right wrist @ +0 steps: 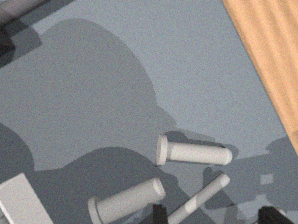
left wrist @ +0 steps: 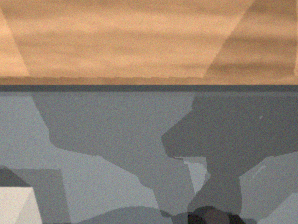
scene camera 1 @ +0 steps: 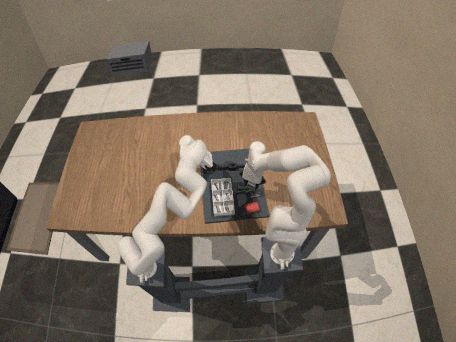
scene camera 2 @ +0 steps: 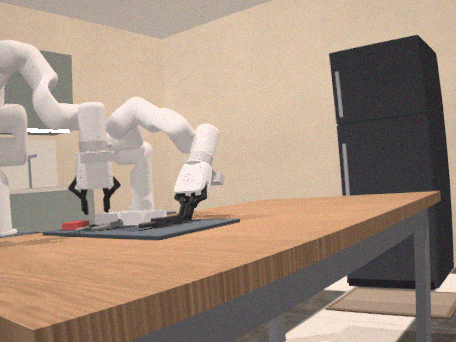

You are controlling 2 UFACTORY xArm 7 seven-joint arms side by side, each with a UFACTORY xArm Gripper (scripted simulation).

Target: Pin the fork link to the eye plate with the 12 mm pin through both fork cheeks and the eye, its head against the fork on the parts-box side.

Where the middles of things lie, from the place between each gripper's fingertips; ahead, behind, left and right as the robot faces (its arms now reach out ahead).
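The dark mat (scene camera 1: 240, 198) is 10 cm to the right of my left hand, 10 cm behind it and 3 cm below it. Seen from my right hand (scene camera 2: 96, 213), the dark mat is 9 cm to the left of that hand, 7 cm ahead of it and 7 cm below it.
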